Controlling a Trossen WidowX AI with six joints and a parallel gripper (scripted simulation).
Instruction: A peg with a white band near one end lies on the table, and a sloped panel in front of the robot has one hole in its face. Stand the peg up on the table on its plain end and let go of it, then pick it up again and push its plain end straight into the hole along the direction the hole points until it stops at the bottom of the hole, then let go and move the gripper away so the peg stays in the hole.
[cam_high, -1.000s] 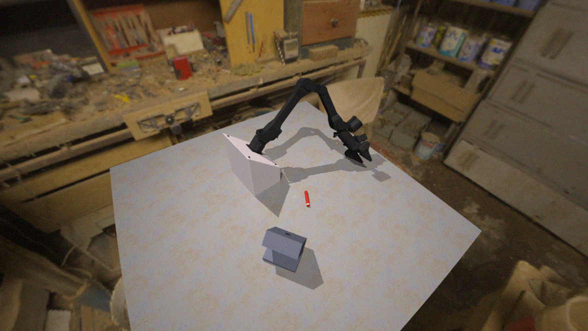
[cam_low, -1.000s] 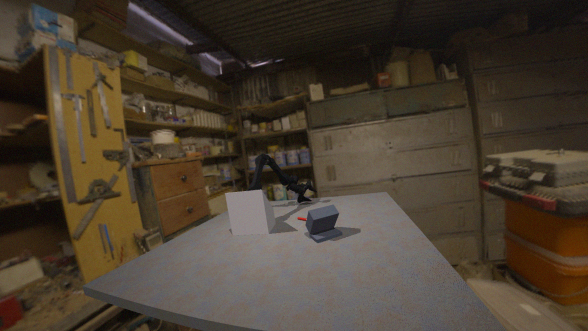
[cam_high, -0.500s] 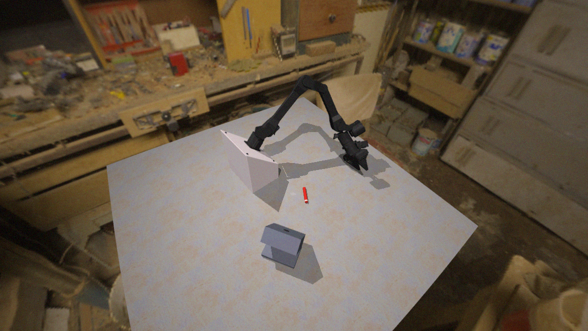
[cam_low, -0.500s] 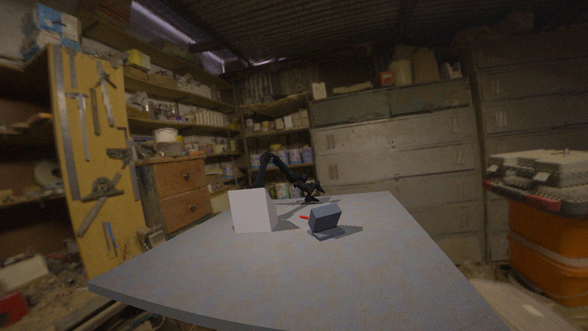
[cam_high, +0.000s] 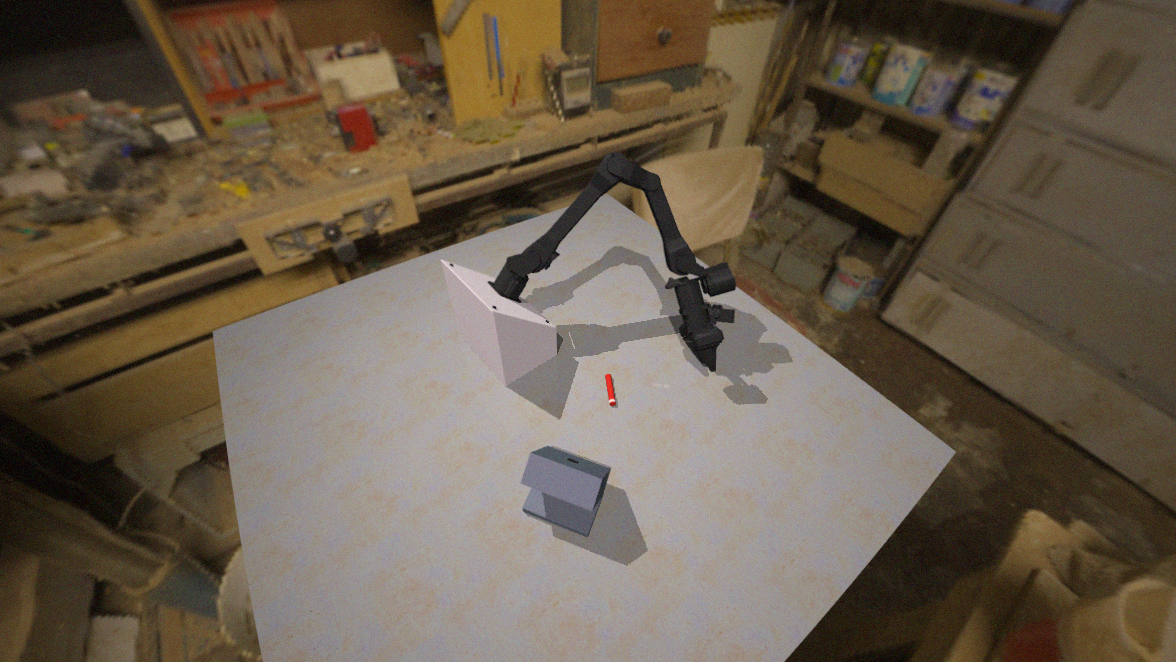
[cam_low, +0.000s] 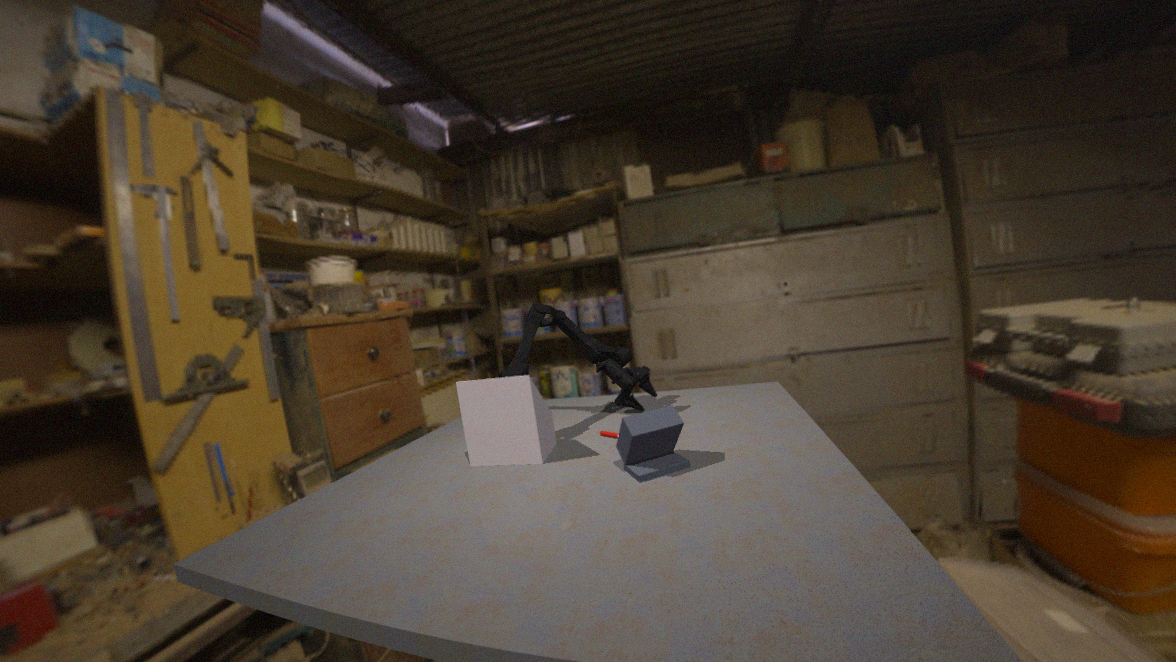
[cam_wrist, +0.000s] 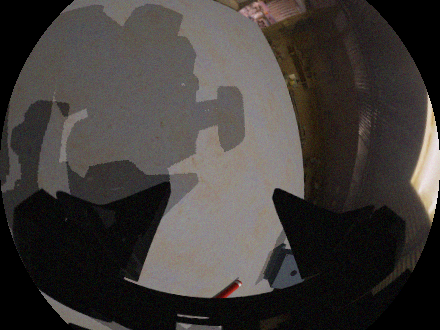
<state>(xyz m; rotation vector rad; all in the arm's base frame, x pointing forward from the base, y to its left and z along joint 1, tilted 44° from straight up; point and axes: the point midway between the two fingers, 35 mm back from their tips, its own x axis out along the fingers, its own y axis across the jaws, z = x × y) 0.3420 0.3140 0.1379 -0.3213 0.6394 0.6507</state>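
Now: gripper tip 8 cm past the red peg, 22 cm to the left of it and 3 cm above it. Also, from my gripper tip: grey sloped panel 5 cm ahead, 43 cm to the right, 4 cm above.
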